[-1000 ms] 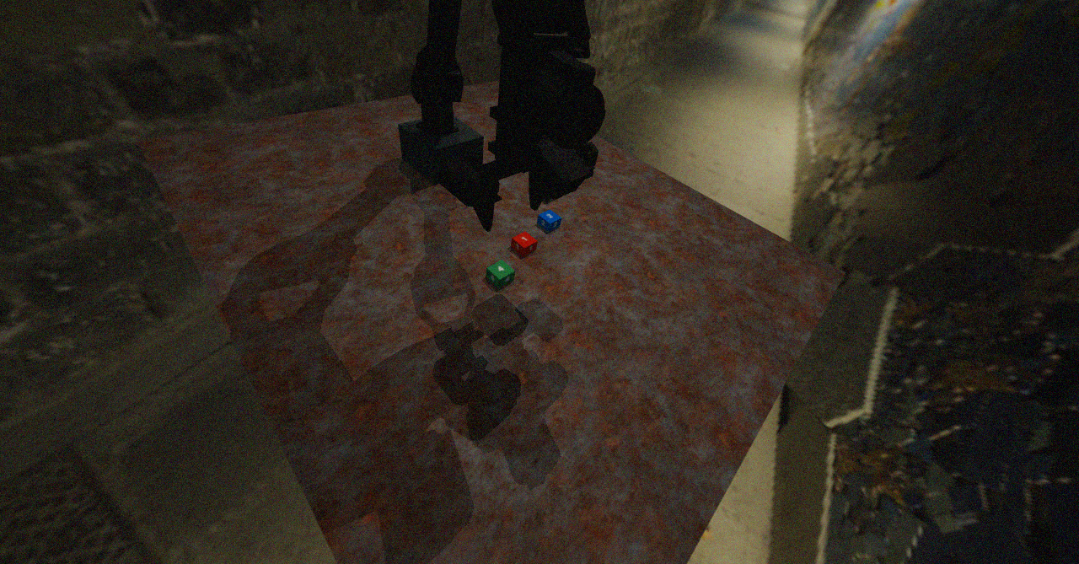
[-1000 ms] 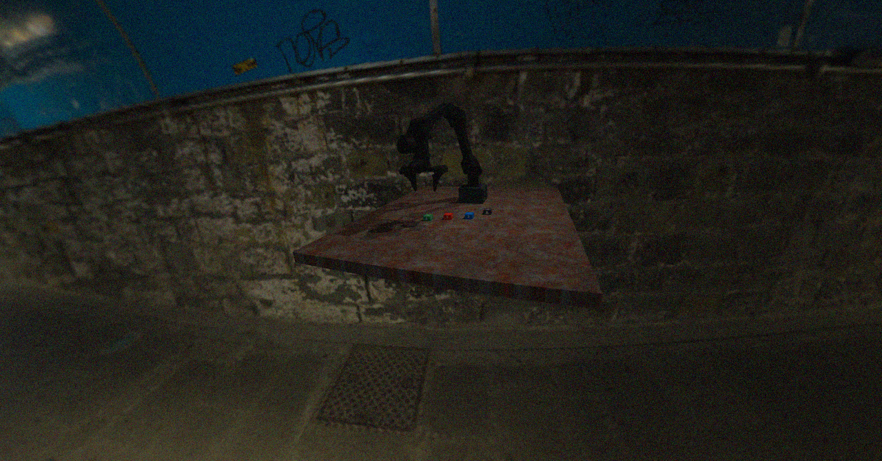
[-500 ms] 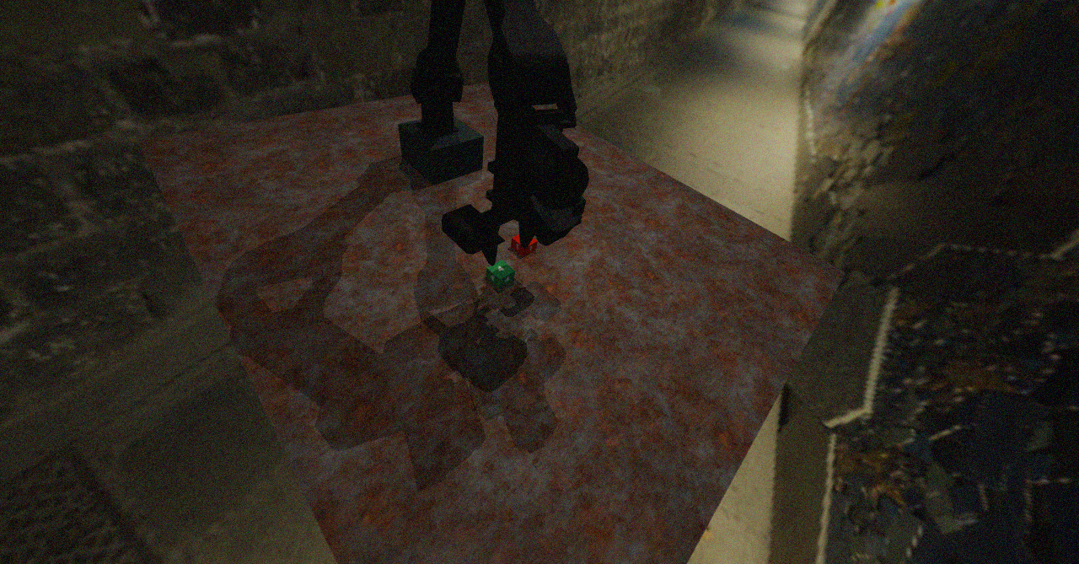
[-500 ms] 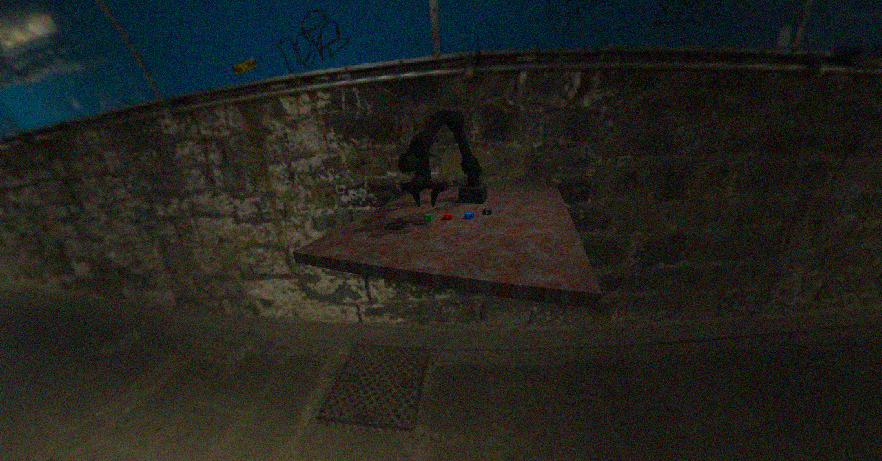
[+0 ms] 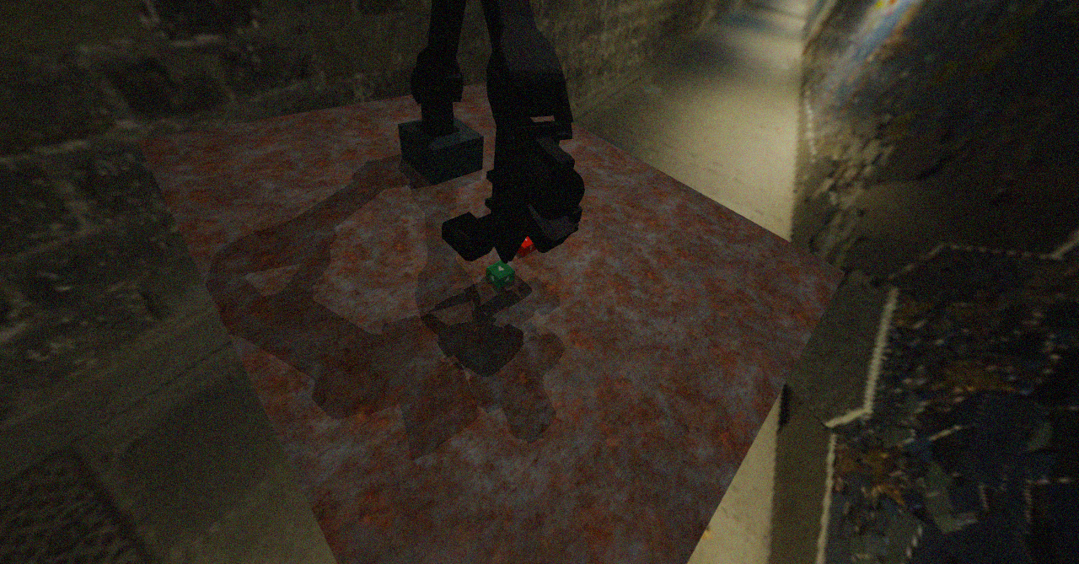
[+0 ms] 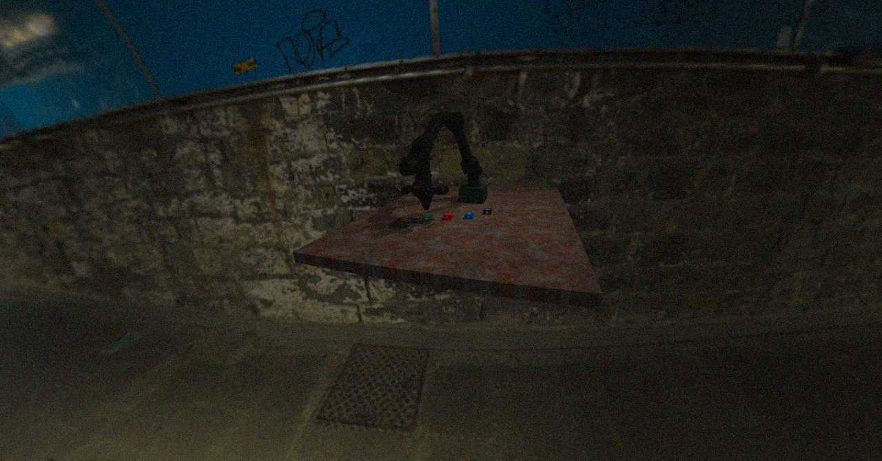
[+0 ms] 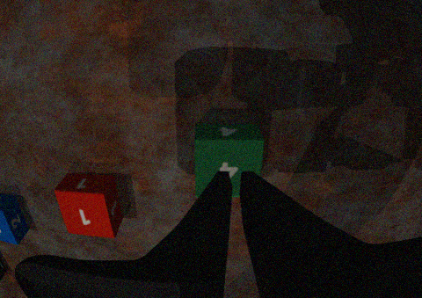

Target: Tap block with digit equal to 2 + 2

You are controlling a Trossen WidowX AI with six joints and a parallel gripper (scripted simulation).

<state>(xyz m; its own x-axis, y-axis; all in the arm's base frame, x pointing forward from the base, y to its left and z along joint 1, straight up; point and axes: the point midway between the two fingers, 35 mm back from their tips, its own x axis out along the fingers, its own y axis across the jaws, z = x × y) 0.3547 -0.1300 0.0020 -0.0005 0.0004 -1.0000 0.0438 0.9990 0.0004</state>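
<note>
Now: gripper tip 30 mm above the green block and 10 mm past it. The rest, counted from my gripper tip: blue block 170 mm to the left, 60 mm behind, 30 mm below; then black block 230 mm to the left, 120 mm behind, 30 mm below; then red block 80 mm to the left, 40 mm behind, 30 mm below.
</note>
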